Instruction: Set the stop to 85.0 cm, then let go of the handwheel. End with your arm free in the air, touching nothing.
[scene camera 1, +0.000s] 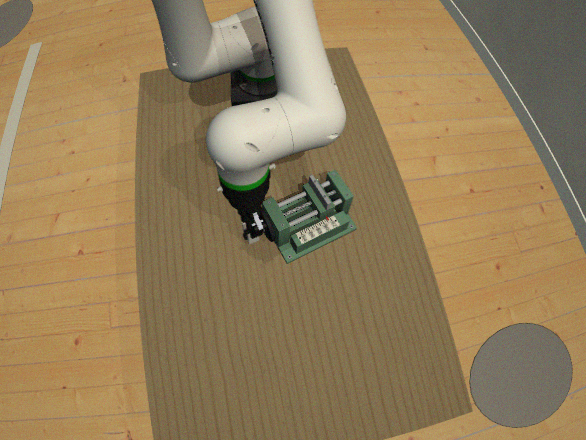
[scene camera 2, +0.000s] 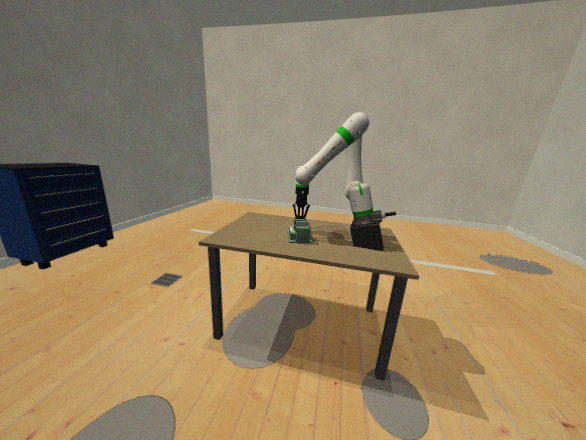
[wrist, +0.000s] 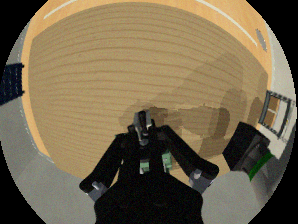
Note:
In view: my gripper (scene camera 1: 251, 236) and a stop block (scene camera 1: 314, 193).
My gripper is seen too in the wrist view (wrist: 143, 116).

